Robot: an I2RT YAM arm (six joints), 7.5 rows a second.
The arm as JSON. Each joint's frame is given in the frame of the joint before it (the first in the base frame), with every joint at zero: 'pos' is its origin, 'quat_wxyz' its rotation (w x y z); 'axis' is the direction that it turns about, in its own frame. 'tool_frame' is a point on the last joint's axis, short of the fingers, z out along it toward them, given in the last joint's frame.
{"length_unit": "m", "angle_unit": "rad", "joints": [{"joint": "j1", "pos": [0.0, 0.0, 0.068], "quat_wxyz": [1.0, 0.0, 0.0, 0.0], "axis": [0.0, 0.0, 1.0]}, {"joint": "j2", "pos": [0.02, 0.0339, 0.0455], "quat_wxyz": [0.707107, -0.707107, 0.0, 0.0], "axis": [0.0, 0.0, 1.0]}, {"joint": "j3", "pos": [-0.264, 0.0, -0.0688], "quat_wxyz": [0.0, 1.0, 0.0, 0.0], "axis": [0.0, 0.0, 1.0]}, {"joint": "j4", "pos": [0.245, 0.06, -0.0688], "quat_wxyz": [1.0, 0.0, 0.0, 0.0], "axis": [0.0, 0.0, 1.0]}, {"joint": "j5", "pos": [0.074, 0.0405, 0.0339], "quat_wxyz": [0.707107, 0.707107, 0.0, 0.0], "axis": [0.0, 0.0, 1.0]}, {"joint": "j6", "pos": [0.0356, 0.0, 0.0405], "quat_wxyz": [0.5, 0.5, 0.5, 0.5], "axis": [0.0, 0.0, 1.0]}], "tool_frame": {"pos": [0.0, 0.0, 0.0], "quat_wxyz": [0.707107, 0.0, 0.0, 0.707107]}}
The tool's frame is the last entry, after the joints.
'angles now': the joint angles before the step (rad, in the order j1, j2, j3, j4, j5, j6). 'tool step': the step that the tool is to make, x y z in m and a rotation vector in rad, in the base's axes. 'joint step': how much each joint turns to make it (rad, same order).
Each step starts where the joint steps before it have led.
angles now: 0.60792, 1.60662, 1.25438, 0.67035, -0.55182, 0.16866
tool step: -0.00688, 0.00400, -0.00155, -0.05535, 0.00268, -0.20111
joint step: 0.03781, -0.03382, -0.00949, -0.10995, 0.21841, -0.11774
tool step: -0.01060, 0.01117, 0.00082, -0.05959, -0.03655, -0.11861
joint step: 0.05497, -0.01277, 0.00457, -0.05344, 0.15496, -0.10819
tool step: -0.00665, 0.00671, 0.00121, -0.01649, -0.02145, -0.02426
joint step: 0.02957, -0.00303, 0.00175, -0.00510, 0.04763, -0.03694
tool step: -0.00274, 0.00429, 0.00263, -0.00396, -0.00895, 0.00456
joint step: 0.01407, 0.00303, 0.01230, -0.00667, 0.00757, -0.01073
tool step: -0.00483, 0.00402, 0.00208, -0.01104, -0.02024, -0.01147
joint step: 0.01899, -0.00299, 0.00346, -0.00231, 0.02549, -0.02771
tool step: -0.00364, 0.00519, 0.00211, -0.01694, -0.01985, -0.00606
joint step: 0.01841, 0.00346, 0.01187, -0.00871, 0.01874, -0.03050
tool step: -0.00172, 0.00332, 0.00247, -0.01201, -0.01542, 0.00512
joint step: 0.00948, 0.00413, 0.01355, -0.00859, 0.00036, -0.01994
